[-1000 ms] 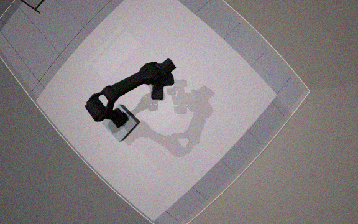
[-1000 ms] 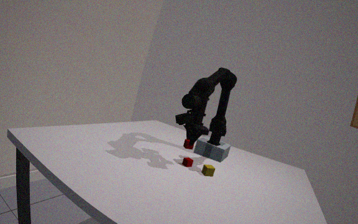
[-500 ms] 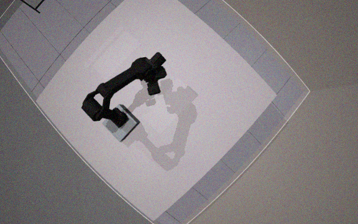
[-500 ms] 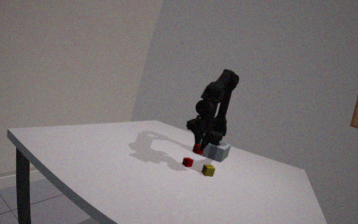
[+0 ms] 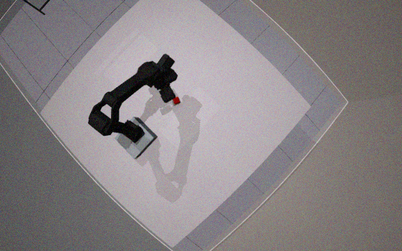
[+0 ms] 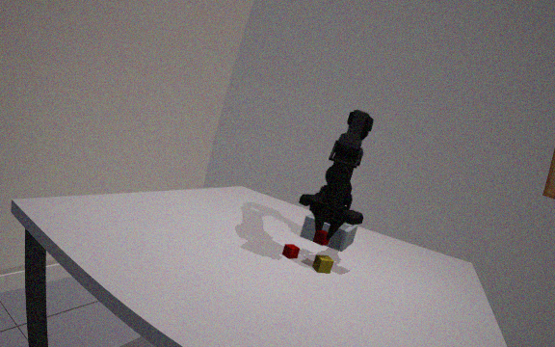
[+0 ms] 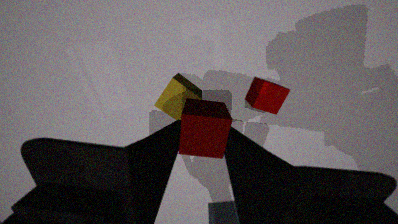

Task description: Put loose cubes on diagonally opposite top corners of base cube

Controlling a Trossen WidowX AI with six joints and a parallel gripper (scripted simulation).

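My gripper tip is 1 cm short of the yellow cube, 3 cm to the right of it and 7 cm above it.
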